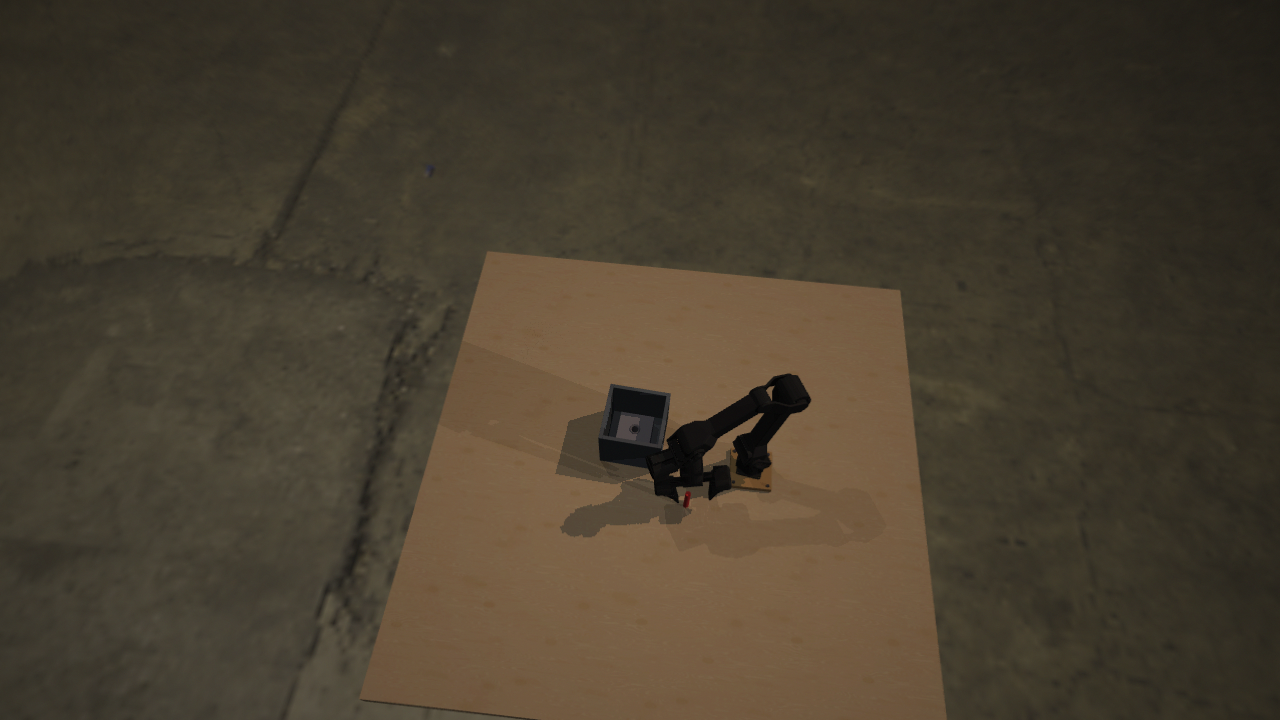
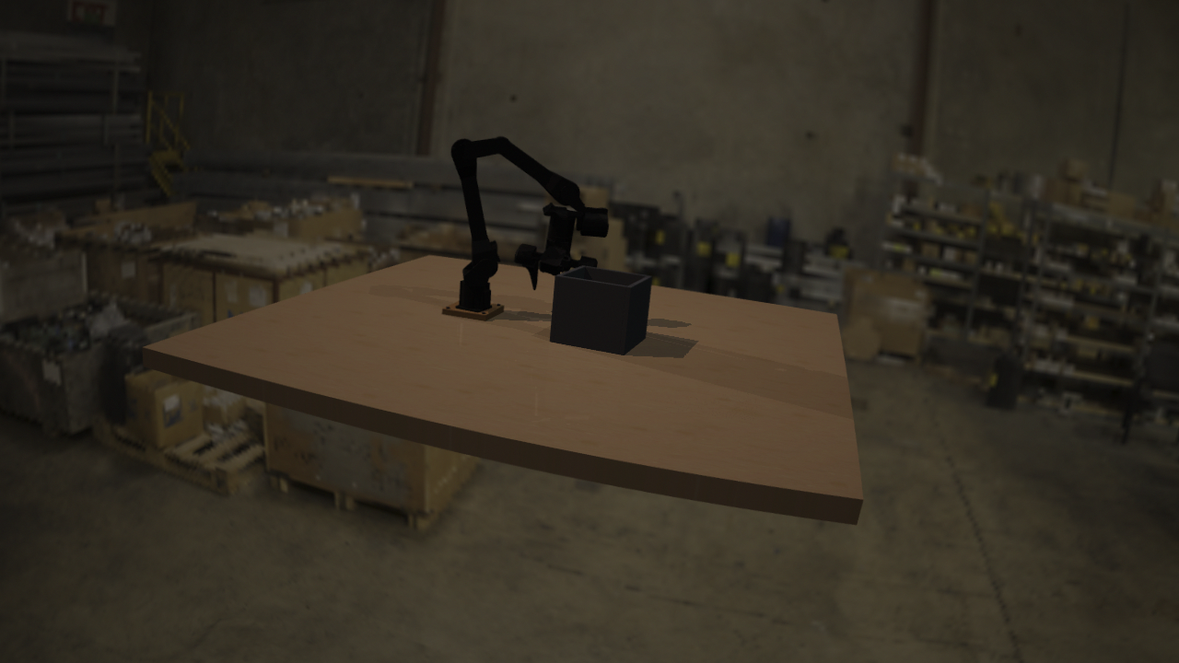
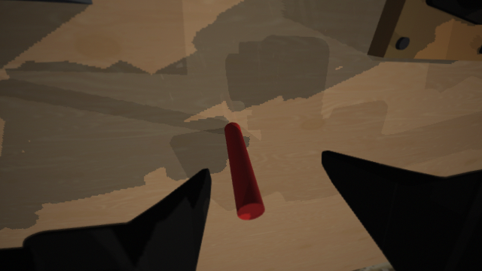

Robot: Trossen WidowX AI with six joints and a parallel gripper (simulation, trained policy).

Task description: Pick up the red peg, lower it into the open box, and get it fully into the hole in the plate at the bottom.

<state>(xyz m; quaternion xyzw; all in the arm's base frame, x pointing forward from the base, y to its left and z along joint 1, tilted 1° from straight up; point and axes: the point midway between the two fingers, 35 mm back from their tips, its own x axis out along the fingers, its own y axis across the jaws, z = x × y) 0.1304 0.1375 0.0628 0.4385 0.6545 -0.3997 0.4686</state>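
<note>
Right now my gripper tip is 2 cm short of the red peg and 1 cm above it. Round my gripper tip: light grey plate: 19 cm ahead, 15 cm to the right.
</note>
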